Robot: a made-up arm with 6 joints. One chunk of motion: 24 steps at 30 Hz.
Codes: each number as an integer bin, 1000 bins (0 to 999) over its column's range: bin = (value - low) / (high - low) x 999, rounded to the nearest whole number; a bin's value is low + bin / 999 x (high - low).
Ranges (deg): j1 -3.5..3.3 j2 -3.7..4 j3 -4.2..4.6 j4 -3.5..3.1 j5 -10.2..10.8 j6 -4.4..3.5
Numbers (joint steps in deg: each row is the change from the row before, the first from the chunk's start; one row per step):
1: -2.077 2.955 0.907 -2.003 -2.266 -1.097
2: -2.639 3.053 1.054 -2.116 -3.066 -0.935
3: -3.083 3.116 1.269 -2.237 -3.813 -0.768
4: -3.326 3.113 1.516 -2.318 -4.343 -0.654
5: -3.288 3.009 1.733 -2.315 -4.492 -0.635
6: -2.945 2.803 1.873 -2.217 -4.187 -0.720
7: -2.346 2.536 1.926 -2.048 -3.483 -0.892
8: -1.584 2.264 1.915 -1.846 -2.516 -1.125
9: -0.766 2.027 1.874 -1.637 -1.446 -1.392
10: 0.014 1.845 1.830 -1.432 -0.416 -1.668
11: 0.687 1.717 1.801 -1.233 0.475 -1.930
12: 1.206 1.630 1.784 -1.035 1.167 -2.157
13: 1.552 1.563 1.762 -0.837 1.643 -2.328
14: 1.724 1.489 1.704 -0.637 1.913 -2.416
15: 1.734 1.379 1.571 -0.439 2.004 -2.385
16: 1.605 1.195 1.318 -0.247 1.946 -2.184
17: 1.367 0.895 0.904 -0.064 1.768 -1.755
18: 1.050 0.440 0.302 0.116 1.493 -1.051
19: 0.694 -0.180 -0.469 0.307 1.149 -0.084
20: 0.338 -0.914 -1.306 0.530 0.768 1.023
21: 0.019 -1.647 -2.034 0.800 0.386 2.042
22: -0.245 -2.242 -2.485 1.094 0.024 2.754
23: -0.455 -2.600 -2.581 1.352 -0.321 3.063
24: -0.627 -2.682 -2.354 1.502 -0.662 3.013
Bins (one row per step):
1: 209 863 580 227 377 418
2: 126 876 596 209 339 438
3: 61 884 621 191 304 459
4: 26 884 649 179 279 474
5: 31 870 674 179 272 476
6: 82 844 689 194 286 465
7: 170 809 695 220 320 444
8: 281 774 694 250 366 414
9: 402 743 690 282 416 380
10: 516 719 685 313 465 345
11: 615 703 681 343 508 312
12: 691 692 679 373 541 284
13: 742 683 677 403 563 262
14: 767 673 670 433 576 251
15: 769 659 655 463 581 255
16: 750 635 626 492 578 280
17: 715 596 579 520 569 334
18: 668 537 511 547 556 424
19: 616 457 424 576 540 546
20: 564 361 329 610 522 686
21: 517 266 246 651 504 815
22: 478 189 195 695 486 905
23: 447 143 184 734 470 944
24: 422 132 210 757 454 937

